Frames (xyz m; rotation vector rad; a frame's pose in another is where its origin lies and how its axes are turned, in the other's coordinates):
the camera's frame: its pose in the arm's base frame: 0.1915 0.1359 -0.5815 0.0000 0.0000 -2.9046
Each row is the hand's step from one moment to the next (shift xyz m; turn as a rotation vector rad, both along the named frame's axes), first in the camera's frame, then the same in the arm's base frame.
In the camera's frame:
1: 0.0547 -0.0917 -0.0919 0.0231 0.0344 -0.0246
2: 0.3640 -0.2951 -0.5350 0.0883 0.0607 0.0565
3: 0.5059 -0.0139 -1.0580 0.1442 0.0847 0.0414
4: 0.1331 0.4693 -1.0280 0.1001 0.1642 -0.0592
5: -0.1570 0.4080 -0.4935 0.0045 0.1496 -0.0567
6: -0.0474 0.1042 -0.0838 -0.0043 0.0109 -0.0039
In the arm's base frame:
1: -0.0747 0.0763 -0.0919 -0.0144 -0.0389 -0.0246
2: -0.4231 0.2014 -0.5350 -0.0716 -0.0797 0.0565
3: -0.4950 -0.1053 -1.0580 -0.1203 -0.1162 0.0414
4: -0.0192 -0.4874 -1.0280 -0.0588 -0.1831 -0.0592
5: 0.2484 -0.3597 -0.4935 0.0307 -0.1465 -0.0567
6: 0.0705 -0.0902 -0.0838 0.0067 -0.0096 -0.0039

